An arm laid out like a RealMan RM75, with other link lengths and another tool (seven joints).
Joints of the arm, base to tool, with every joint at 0 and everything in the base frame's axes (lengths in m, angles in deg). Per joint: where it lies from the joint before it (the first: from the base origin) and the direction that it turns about. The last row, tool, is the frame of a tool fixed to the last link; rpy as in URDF.
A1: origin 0.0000 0.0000 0.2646 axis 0 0 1
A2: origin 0.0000 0.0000 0.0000 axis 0 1 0
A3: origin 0.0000 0.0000 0.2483 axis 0 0 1
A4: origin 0.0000 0.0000 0.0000 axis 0 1 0
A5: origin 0.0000 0.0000 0.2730 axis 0 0 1
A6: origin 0.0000 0.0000 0.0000 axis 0 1 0
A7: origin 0.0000 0.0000 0.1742 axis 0 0 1
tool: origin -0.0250 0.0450 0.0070 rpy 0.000 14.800 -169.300
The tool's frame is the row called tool.
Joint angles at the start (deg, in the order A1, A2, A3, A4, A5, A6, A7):
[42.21, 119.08, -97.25, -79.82, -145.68, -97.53, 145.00]
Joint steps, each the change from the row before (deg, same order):
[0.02, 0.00, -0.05, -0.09, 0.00, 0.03, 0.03]
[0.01, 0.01, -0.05, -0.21, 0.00, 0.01, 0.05]
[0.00, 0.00, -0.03, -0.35, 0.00, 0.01, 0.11]
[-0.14, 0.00, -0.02, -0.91, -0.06, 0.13, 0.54]
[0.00, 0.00, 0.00, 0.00, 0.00, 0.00, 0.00]
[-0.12, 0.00, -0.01, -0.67, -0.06, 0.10, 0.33]
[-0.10, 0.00, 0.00, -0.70, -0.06, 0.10, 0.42]
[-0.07, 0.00, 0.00, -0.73, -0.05, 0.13, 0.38]
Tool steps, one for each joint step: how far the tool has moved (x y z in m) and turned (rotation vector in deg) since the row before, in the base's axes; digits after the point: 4 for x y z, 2 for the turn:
[-0.0005, -0.0001, -0.0001, 0.03, 0.03, 0.11]
[-0.0010, -0.0002, 0.0001, 0.05, 0.07, 0.18]
[-0.0016, -0.0001, 0.0004, 0.14, 0.14, 0.23]
[-0.0036, 0.0002, 0.0011, 0.65, 0.43, 0.28]
[0.0000, 0.0000, 0.0000, 0.00, 0.00, 0.00]
[-0.0025, 0.0001, 0.0009, 0.45, 0.31, 0.24]
[-0.0028, 0.0002, 0.0010, 0.51, 0.34, 0.21]
[-0.0032, 0.0002, 0.0010, 0.51, 0.38, 0.31]

